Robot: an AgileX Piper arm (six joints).
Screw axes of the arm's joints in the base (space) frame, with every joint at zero. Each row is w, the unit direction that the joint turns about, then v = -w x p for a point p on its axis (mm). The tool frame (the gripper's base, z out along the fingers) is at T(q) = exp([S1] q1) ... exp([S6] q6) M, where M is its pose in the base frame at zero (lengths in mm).
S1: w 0 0 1 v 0 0 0
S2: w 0 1 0 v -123 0 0
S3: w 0 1 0 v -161.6 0 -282.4
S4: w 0.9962 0 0.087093 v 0 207.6 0
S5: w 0 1 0 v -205.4 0 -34.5
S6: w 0.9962 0 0.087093 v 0 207.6 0
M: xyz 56.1 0 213.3 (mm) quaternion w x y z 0.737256 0 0.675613 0
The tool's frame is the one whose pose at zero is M.
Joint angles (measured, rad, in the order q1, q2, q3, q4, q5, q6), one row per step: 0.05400, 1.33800, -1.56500, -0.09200, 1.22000, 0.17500; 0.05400, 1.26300, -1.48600, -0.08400, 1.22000, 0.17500; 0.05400, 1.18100, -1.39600, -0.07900, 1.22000, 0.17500; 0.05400, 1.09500, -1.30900, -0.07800, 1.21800, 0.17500; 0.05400, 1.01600, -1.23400, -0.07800, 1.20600, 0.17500; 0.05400, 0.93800, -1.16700, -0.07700, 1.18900, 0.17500; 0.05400, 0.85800, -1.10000, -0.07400, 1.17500, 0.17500; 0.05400, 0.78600, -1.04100, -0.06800, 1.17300, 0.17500
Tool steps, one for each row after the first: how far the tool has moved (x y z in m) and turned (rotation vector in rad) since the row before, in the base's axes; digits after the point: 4 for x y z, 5 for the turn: -0.0211, -0.0005, -0.0041, 0.00739, 0.00441, 0.00246; -0.0226, -0.0008, -0.0073, 0.00433, 0.00825, 0.00151; -0.0232, -0.0012, -0.0074, 0.00096, -0.00094, 0.00045; -0.0201, -0.0011, -0.0065, 0.00058, -0.01596, 0.00089; -0.0190, -0.0009, -0.0057, 0.00206, -0.02788, 0.00156; -0.0190, -0.0007, -0.0071, 0.00396, -0.02679, 0.00195; -0.0171, -0.0004, -0.0079, 0.00642, -0.01467, 0.00211
